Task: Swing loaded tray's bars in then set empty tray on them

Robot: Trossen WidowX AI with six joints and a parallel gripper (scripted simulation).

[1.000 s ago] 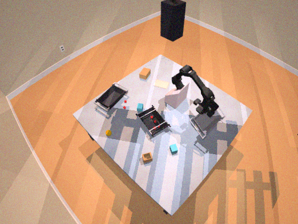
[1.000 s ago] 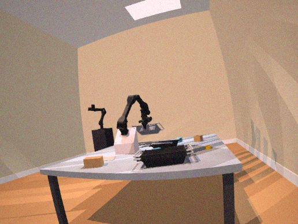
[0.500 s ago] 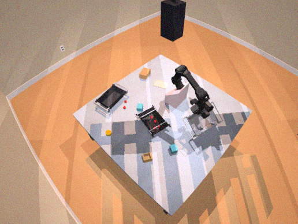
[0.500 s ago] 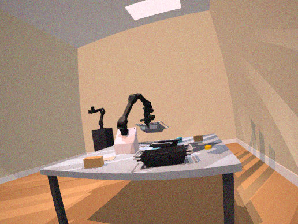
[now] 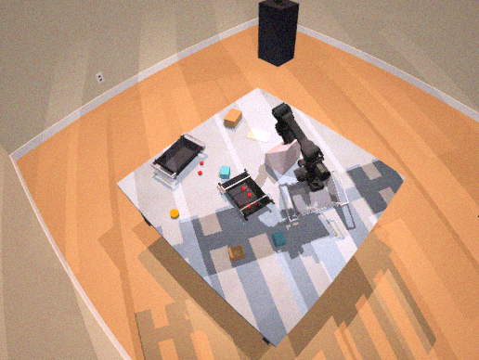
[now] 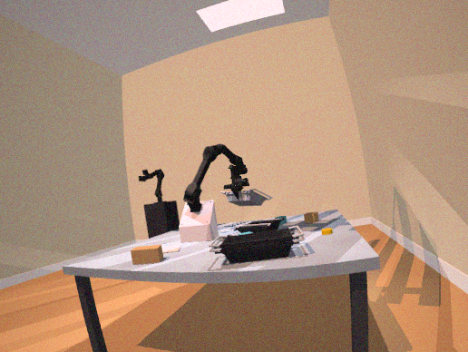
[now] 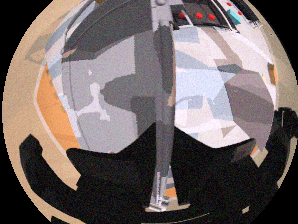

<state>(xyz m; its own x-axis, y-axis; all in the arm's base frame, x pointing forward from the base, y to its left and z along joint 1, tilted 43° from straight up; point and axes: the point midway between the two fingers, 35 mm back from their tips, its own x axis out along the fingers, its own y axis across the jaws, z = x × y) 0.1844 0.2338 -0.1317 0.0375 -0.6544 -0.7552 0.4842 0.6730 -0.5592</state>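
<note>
My gripper tip is 4 cm short of the grey tray and 6 cm to the right of it. The rest, counted from my gripper tip: yellow disc: 53 cm ahead, 46 cm to the right, 19 cm below; orange block: 21 cm behind, 76 cm to the right, 17 cm below; brown box: 46 cm ahead, 5 cm to the right, 19 cm below.
</note>
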